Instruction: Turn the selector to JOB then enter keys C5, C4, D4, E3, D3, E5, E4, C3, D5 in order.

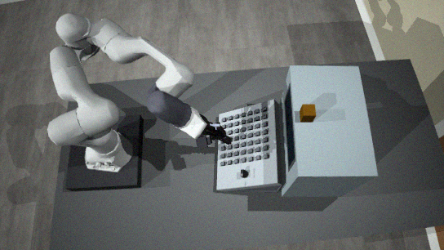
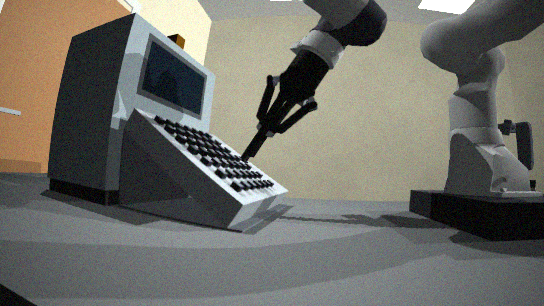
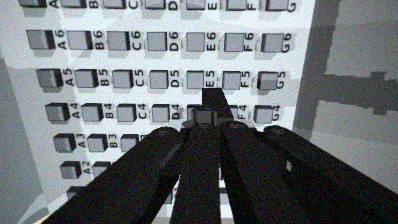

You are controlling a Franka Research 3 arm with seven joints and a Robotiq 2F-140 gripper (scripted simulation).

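My hand is 5 cm short of the E5 key, 5 cm above it and 2 cm to the left of it. From my hand the other things lie so: C6 key 10 cm ahead, 6 cm to the right, 1 cm below; then E6 key 5 cm to the right, 5 cm below, 4 cm ahead; then D6 key 7 cm ahead, 5 cm to the right, 3 cm below.
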